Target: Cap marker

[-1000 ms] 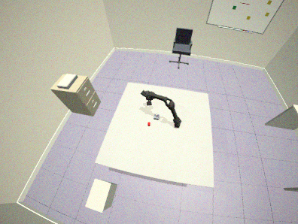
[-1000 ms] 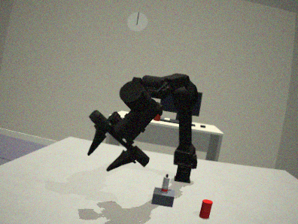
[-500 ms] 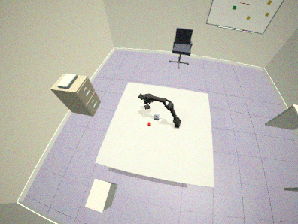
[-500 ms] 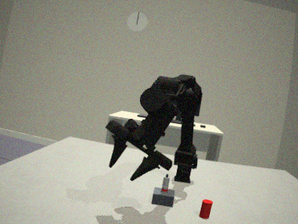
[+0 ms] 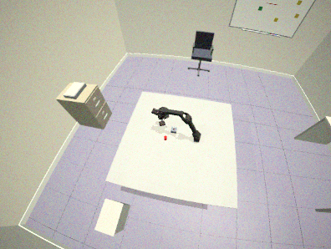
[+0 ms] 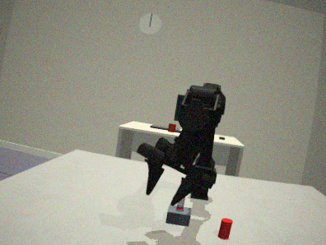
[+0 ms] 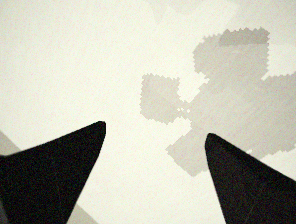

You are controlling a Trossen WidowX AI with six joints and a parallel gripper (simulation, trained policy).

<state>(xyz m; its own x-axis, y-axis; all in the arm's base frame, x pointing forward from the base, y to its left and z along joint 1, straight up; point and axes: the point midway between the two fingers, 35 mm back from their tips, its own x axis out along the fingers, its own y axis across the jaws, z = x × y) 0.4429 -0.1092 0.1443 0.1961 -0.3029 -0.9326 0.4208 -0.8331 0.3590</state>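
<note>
My gripper tip is now 10 cm past the red cap, 18 cm to the right of it and 9 cm above it. From my gripper tip the other things lie so: grey holder block: 17 cm behind, 5 cm to the left, 10 cm below.
</note>
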